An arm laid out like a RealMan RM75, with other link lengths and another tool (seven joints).
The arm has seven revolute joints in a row. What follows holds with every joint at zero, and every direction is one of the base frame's.
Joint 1 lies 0.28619 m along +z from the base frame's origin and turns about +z.
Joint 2 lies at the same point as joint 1 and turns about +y.
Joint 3 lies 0.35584 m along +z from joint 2 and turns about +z.
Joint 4 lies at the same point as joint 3 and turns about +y.
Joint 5 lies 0.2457 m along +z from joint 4 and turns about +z.
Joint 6 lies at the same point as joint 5 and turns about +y.
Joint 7 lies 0.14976 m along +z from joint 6 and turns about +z.
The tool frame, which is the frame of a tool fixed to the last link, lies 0.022 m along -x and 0.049 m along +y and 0.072 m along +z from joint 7; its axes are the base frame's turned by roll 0, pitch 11.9 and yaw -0.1 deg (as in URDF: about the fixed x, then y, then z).
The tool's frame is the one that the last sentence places.
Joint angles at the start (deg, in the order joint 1, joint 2, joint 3, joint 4, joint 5, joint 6, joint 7):
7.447, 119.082, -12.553, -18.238, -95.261, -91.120, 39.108
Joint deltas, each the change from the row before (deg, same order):
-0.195, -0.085, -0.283, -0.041, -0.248, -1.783, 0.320
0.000, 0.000, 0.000, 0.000, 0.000, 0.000, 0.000
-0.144, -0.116, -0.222, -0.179, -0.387, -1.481, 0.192
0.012, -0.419, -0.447, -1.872, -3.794, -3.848, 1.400
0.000, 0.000, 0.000, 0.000, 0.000, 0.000, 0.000
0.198, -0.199, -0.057, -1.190, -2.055, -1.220, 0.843
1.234, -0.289, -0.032, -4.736, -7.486, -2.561, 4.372
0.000, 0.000, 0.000, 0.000, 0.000, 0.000, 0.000
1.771, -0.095, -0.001, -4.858, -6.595, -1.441, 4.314
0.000, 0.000, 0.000, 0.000, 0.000, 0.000, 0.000
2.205, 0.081, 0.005, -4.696, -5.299, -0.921, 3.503
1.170, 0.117, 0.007, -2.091, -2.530, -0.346, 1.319
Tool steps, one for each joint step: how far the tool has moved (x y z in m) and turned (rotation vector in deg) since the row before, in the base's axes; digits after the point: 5 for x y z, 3 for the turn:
-0.00543, -0.00488, 0.00112, -0.329, 0.659, 1.586
0.00000, 0.00000, 0.00000, 0.000, 0.000, 0.000
-0.00413, -0.00419, 0.00111, -0.390, 0.273, 1.408
-0.01040, -0.01195, -0.00038, -3.716, -0.368, 4.384
0.00000, 0.00000, 0.00000, 0.000, 0.000, 0.000
-0.00276, -0.00354, -0.00013, -2.014, -0.551, 1.568
-0.00551, -0.00601, -0.00247, -8.010, -1.819, 3.208
0.00000, 0.00000, 0.00000, 0.000, 0.000, 0.000
-0.00220, 0.00122, -0.00073, -7.111, -2.603, 1.568
0.00000, 0.00000, 0.00000, 0.000, 0.000, 0.000
-0.00237, 0.00762, 0.00127, -5.304, -3.215, 1.162
-0.00138, 0.00432, -0.00022, -2.310, -1.733, 0.561

